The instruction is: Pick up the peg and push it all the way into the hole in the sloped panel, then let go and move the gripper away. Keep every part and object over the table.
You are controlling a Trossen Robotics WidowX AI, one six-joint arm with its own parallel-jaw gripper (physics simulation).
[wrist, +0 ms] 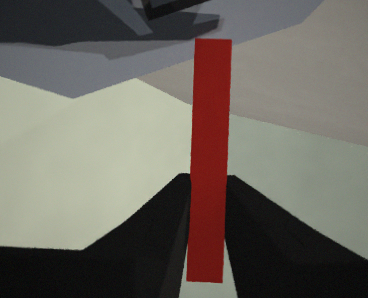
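The red peg (211, 110) is a long, straight bar that stands nearly upright in the wrist view, a little right of the middle. My black gripper (206, 185) is shut on its lower half, with one finger on each side. The peg's upper end reaches well beyond the fingertips, and its lower end shows between the fingers. No hole shows in this view, and I cannot make out the sloped panel for certain.
A dark shape with black angular parts (175, 9) is at the top left. A blue-grey surface lies around it. A brown-grey surface (300, 80) is at the upper right. Pale yellowish and greenish surfaces fill the middle, behind the fingers.
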